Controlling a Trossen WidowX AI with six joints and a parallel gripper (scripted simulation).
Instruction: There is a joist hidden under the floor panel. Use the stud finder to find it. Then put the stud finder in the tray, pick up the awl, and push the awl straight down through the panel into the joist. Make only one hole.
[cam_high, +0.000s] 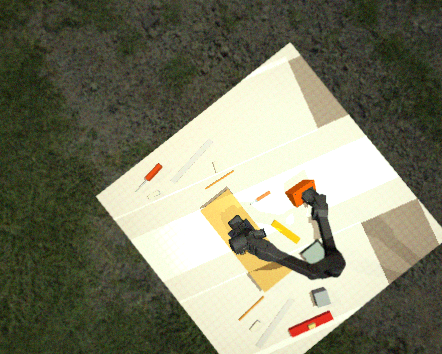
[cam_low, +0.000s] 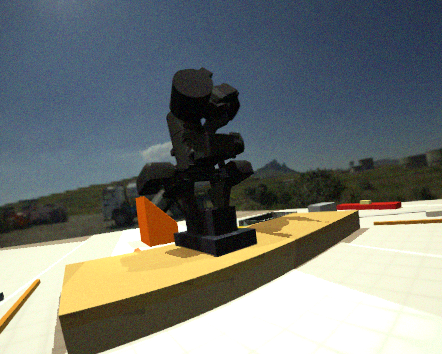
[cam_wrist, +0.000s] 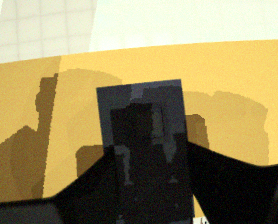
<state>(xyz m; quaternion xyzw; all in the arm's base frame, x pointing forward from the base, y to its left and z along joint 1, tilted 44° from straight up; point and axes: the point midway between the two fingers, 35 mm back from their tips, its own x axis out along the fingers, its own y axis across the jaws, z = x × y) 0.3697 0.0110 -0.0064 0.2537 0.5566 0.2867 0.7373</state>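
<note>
My gripper tip is now 280 mm past the pale teal tray, 330 mm to the right of it and 50 mm above it. From my gripper tip the other things lie so: yellow bar (200 mm behind, 130 mm to the left, 60 mm below); then stud finder (10 mm ahead, 20 mm above); then awl (170 mm behind, 90 mm to the right, 60 mm below).
</note>
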